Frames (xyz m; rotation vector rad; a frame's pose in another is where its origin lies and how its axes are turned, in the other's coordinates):
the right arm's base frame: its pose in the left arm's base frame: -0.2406 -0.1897 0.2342 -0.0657 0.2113 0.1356
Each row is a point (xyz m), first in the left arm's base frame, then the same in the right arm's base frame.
Working: the left arm's base frame: its pose in the right arm's base frame: 0.3072 0.1655 -0.1643 0.0657 -0.2113 -0.1356

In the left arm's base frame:
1: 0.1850 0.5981 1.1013
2: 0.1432 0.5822 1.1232
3: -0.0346 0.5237 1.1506
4: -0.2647 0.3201 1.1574
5: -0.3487 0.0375 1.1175
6: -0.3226 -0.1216 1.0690
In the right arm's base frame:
1: 0.3274 0.6749 0.9954
2: 0.2803 0.6640 1.0070
3: 0.0947 0.6298 0.9927
4: -0.1555 0.4606 0.9362
5: -0.2643 0.1951 0.8577
6: -0.2489 0.0366 0.8031

